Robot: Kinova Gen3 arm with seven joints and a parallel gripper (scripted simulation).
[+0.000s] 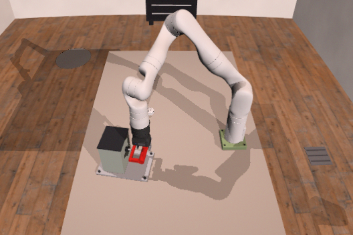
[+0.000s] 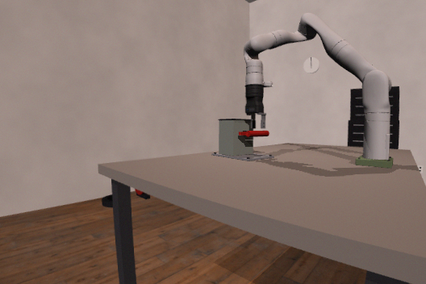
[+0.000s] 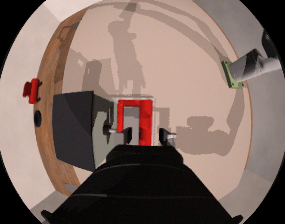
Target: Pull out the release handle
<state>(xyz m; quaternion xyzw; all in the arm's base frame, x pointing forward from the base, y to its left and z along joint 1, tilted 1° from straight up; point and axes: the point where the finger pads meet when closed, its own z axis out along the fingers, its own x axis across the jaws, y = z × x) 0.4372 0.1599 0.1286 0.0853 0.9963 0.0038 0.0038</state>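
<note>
My gripper is now 140 mm above the grey baseplate, 90 mm short of it and 20 mm to the left of it.
</note>
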